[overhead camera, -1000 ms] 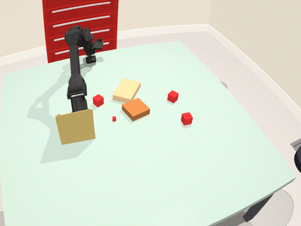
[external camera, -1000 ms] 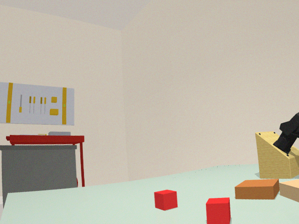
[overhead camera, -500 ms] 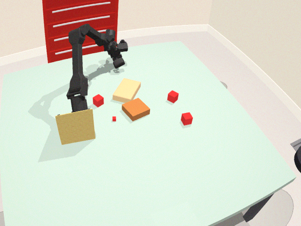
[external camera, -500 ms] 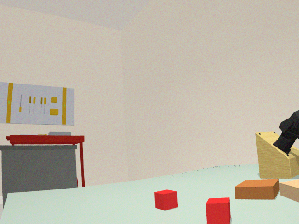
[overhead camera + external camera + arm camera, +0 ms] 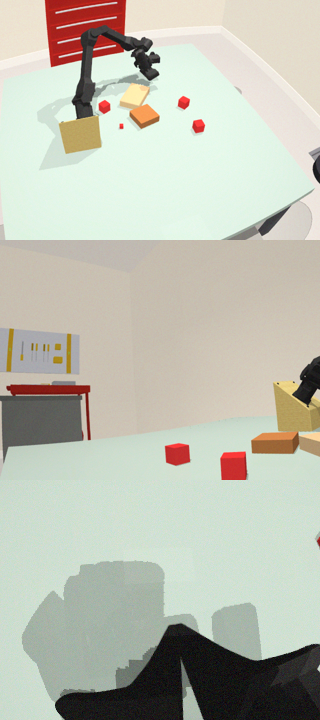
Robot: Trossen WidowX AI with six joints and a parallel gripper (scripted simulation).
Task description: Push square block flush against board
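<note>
The tiny red cube lies 29 cm behind my gripper tip, 24 cm to the right of it and 1 cm below it. The rest, counted from my gripper tip: pale tan board: 14 cm behind, 9 cm to the right; then brown square block: 17 cm behind, 24 cm to the right.
</note>
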